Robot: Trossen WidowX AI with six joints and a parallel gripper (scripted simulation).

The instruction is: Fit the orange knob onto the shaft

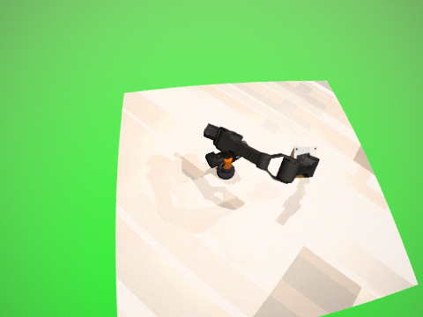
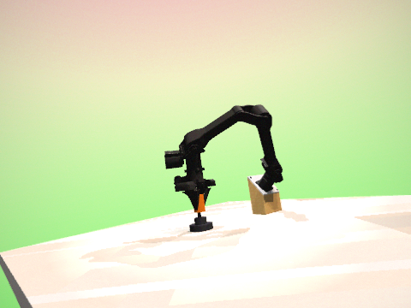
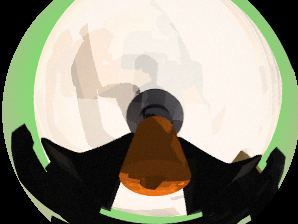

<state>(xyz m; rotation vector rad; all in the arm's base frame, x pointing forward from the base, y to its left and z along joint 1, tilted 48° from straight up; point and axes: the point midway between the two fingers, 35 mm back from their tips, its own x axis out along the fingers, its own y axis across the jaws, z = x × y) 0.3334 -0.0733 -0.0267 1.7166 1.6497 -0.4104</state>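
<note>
Now: the orange knob 2 cm above my gripper tip. The rest, counted from my gripper tip: dark round pedestal (4 cm below).
</note>
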